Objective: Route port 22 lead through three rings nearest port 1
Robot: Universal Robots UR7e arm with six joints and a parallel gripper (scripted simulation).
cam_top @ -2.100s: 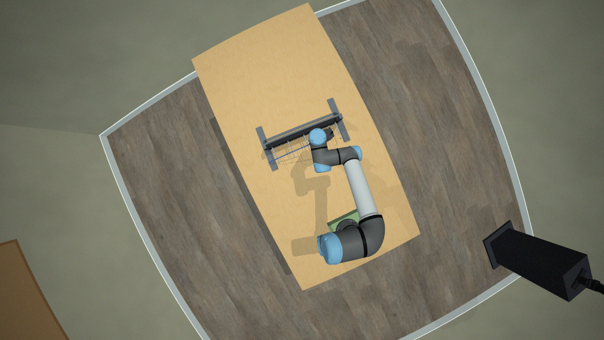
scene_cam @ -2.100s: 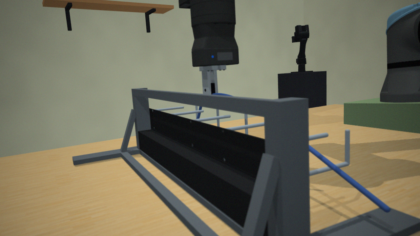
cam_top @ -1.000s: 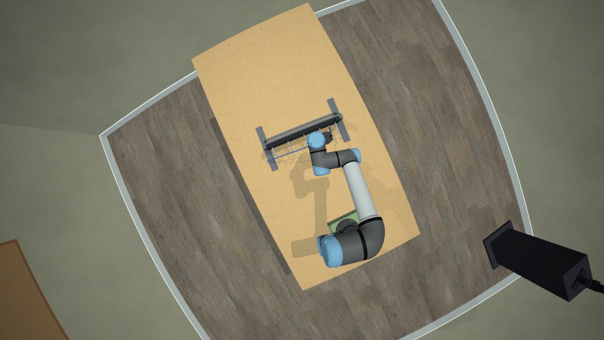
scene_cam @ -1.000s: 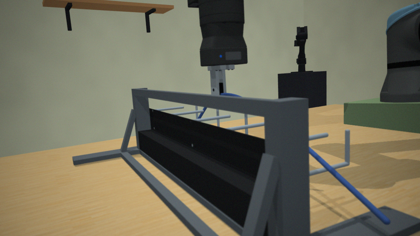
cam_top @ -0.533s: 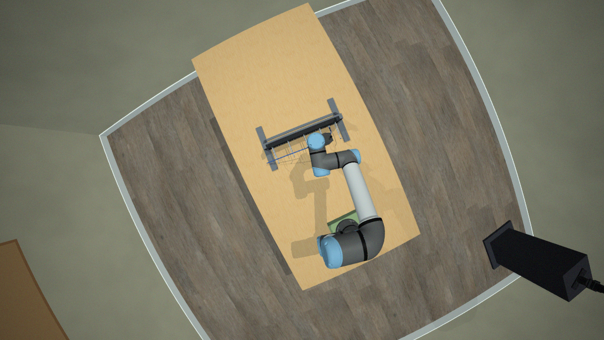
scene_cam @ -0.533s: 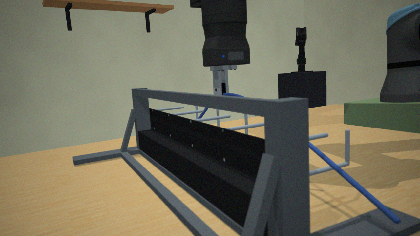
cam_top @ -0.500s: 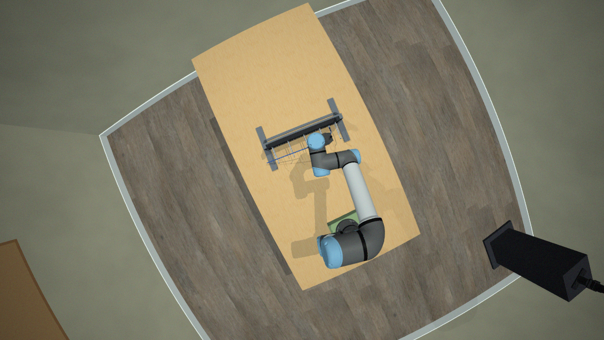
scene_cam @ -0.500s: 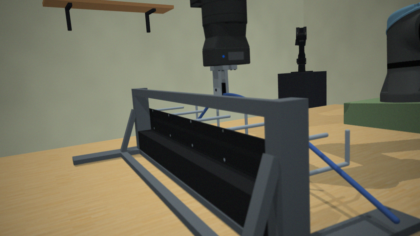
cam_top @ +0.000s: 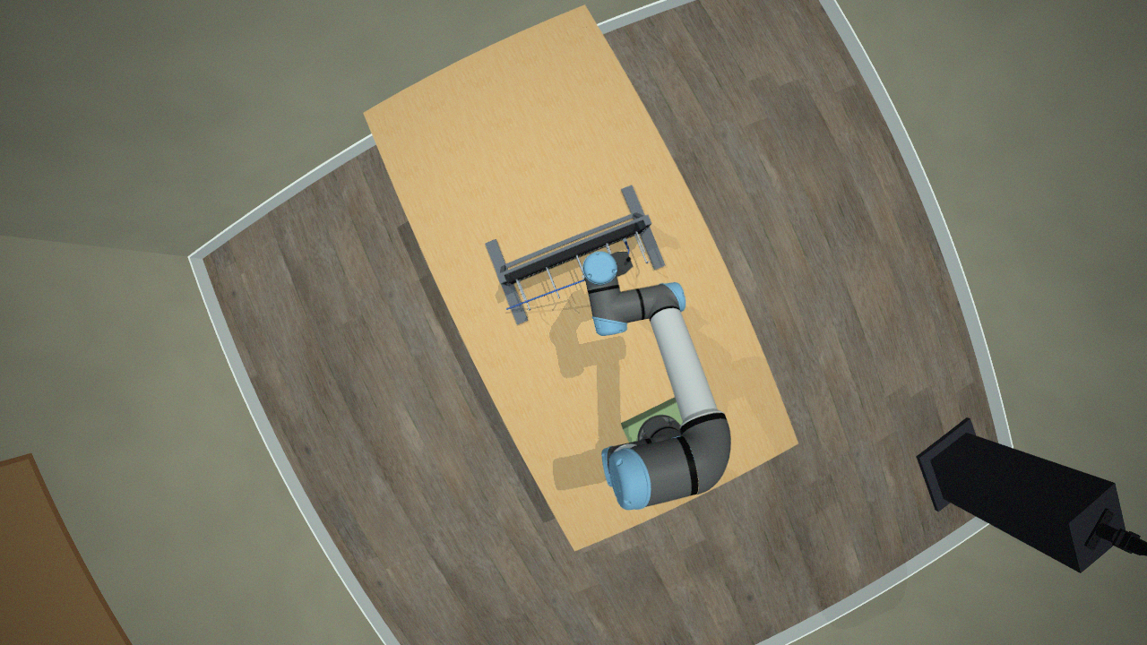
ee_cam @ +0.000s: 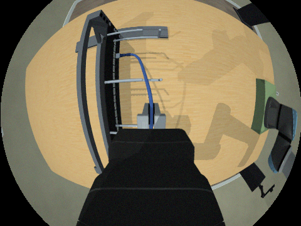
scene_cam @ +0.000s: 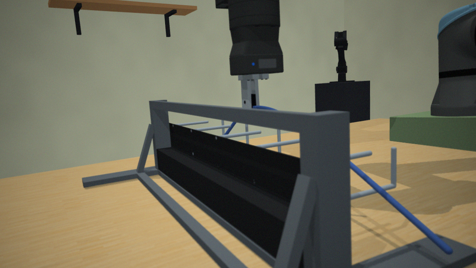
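Now: the grey rack 110 mm ahead of my hand, 60 mm below it and 40 mm to the left of it.
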